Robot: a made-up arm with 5 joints.
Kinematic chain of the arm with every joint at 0, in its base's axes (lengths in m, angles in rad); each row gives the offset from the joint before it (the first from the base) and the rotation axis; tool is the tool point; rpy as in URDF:
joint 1: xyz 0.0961 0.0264 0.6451 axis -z
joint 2: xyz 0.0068 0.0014 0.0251 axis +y
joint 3: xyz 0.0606 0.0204 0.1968 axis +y
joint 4: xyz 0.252 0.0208 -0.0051 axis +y
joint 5: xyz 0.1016 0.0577 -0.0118 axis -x
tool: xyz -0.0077 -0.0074 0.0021 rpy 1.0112 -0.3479 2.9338
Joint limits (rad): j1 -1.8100..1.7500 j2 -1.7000..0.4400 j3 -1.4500..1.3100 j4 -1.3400..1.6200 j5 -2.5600..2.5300
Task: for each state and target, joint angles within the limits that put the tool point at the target. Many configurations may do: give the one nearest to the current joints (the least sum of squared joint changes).
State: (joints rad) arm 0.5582 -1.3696 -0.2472 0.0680 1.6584
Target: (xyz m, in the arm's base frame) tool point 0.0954 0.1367 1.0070
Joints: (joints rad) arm 0.3626 -1.6997 0.4738 0.3907 1.6362
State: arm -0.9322 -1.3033 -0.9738 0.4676 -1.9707
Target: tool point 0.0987 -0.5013 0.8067
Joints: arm -1.7686 -1.7000 -1.3051 0.3683 -1.9602
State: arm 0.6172 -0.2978 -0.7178 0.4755 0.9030
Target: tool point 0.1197 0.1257 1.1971
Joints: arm 0.5384 -0.6828 -0.9188 0.4480 0.9011
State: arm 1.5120 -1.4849 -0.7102 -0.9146 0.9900
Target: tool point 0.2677 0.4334 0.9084
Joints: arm 1.7460 -1.6208 -0.5865 -1.1764 0.9949
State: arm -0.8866 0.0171 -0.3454 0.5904 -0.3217
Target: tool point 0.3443 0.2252 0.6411
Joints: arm -0.3798 0.0868 0.4128 0.9276 -0.3471
